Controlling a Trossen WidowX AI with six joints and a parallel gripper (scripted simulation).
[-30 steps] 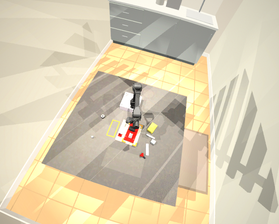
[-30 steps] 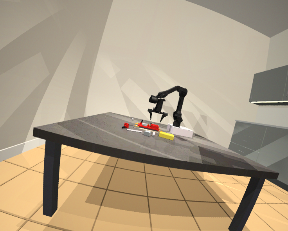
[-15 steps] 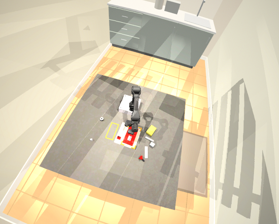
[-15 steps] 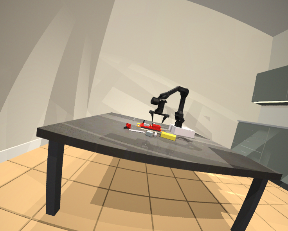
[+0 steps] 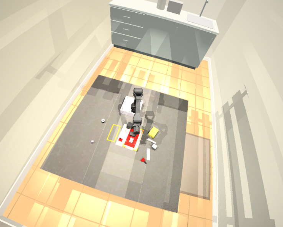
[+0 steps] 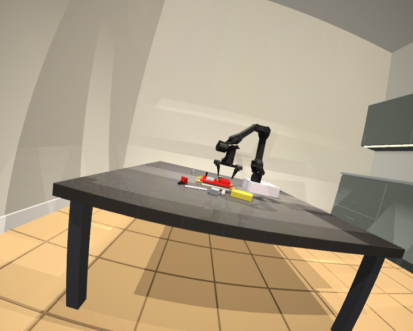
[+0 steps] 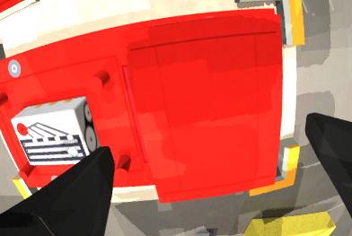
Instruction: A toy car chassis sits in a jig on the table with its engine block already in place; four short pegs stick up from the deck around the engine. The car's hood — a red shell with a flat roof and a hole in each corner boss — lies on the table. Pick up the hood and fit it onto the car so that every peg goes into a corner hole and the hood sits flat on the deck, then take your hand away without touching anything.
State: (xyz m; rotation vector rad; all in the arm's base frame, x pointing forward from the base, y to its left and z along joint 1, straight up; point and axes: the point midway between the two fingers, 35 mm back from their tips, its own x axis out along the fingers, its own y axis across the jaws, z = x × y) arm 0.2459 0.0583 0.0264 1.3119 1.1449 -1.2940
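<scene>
Now: gripper tip 2 cm above the red hood. From my gripper tip the other things lie so: yellow block 6 cm behind, 20 cm to the left, 5 cm below; white engine block 9 cm ahead, 1 cm to the right, 4 cm below; cream jig 6 cm ahead, 2 cm to the right, 5 cm below.
</scene>
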